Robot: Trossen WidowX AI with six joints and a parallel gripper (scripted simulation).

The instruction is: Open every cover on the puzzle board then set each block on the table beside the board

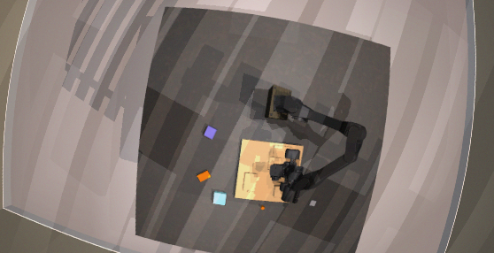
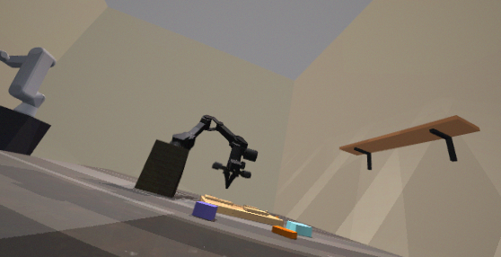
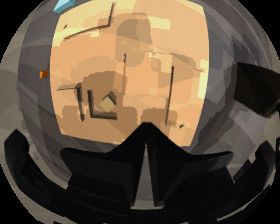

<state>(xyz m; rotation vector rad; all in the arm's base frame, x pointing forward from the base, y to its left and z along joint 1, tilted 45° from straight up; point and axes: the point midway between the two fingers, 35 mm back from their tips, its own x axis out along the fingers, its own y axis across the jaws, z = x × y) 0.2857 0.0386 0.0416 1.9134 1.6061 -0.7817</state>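
My gripper tip is now 30 mm short of the puzzle board, 80 mm to the left of it and 60 mm above it. Also, from my gripper tip: cyan block 180 mm ahead, 310 mm to the right, 70 mm below; then small grey piece 220 mm ahead, 170 mm to the left, 80 mm below; then tiny orange piece 230 mm ahead, 90 mm to the right, 70 mm below.
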